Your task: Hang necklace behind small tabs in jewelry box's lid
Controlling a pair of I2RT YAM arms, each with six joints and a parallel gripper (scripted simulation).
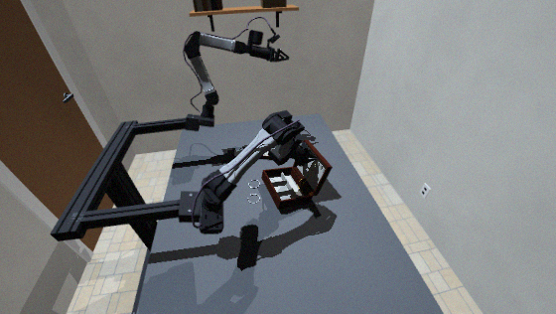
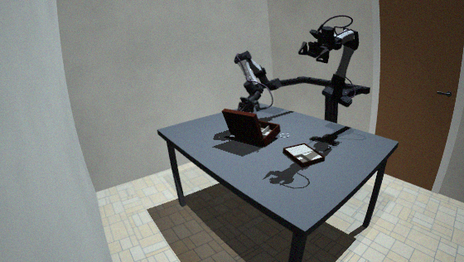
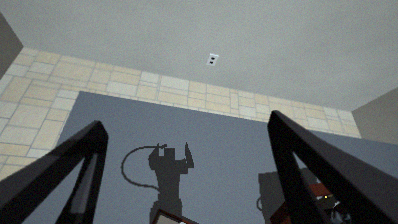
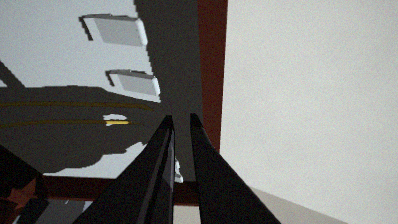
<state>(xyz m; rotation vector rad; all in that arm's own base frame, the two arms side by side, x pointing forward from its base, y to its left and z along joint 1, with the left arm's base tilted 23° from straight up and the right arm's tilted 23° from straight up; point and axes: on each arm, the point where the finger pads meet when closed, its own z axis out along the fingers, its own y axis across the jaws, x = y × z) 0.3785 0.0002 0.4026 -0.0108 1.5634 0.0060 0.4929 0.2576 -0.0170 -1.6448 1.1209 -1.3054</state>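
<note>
Now: right hand 12 cm past the jewelry box and 7 cm above it. Also, from my right hand: shallow tray 13 cm behind, 38 cm to the left, 19 cm below.
</note>
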